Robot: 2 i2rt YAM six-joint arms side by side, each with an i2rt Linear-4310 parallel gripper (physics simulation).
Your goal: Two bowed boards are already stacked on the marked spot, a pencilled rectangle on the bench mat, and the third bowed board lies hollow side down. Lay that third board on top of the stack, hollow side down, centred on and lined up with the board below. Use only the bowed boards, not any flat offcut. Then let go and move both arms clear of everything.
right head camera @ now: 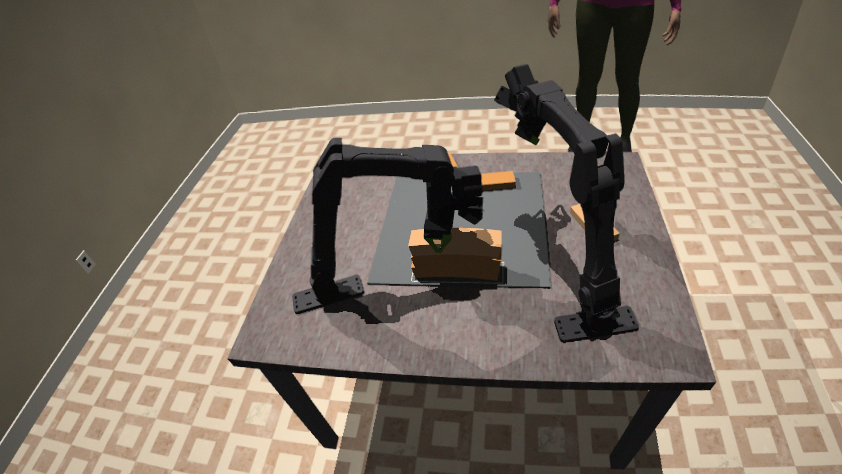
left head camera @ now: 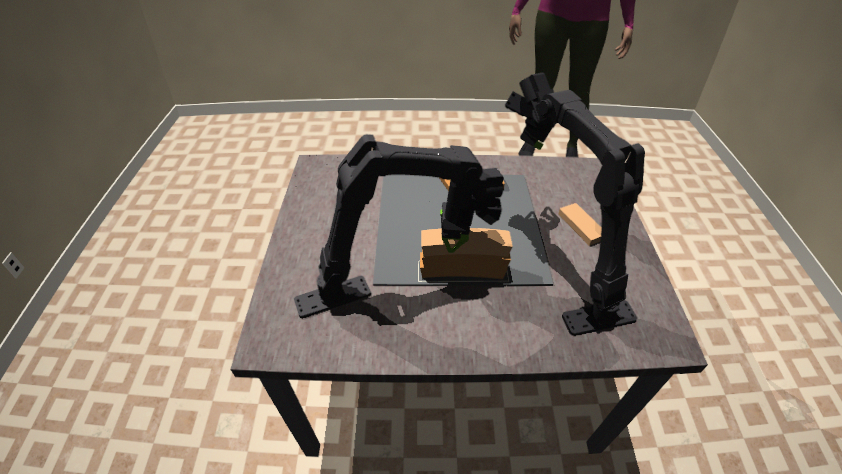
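Pixels of known places: left gripper, fingertip midpoint: (right head camera: 439,243) (left head camera: 450,243); right gripper, fingertip midpoint: (right head camera: 542,121); left arm's base, origin of the base link: (right head camera: 327,295) (left head camera: 332,297); right arm's base, origin of the base link: (right head camera: 596,324) (left head camera: 599,318).
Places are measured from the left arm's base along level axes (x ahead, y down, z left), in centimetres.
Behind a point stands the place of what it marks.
The third bowed board (left head camera: 483,243) @(x -9.6, y -13.6, z -39.4 cm) (right head camera: 471,242) @(x -9.3, y -13.5, z -39.8 cm) lies hollow side down on top of the stack, its ends roughly in line with the boards below. The two lower boards (left head camera: 465,267) @(x -8.8, y -5.3, z -35.2 cm) (right head camera: 456,268) @(x -8.9, y -5.1, z -35.3 cm) stand over the pencilled rectangle (left head camera: 418,272) @(x -3.8, y -2.9, z -24.5 cm) near the mat's front edge. My left gripper (left head camera: 455,242) @(x -3.8, y -10.7, z -32.9 cm) (right head camera: 437,242) @(x -3.8, y -10.7, z -32.9 cm) points down and is shut on the third board, left of its middle; the far finger is hidden. My right gripper (left head camera: 530,147) (right head camera: 532,140) is open and empty, raised high beyond the back of the table. Whether the boards touch fully is hard to tell.
A flat offcut (left head camera: 580,223) @(x -5.6, y -2.5, z -78.6 cm) (right head camera: 589,222) lies right of the grey mat (left head camera: 406,206) @(x 25.5, y -0.6, z -32.4 cm) (right head camera: 400,206) @(x 27.4, y -0.6, z -28.6 cm). Another offcut (right head camera: 498,180) @(x 23.3, y -3.2, z -61.5 cm) lies at the mat's back, and part of an orange piece (right head camera: 452,160) @(x 41.2, y -2.8, z -51.7 cm) shows behind the left arm. A person (left head camera: 570,47) (right head camera: 613,52) stands behind the table.
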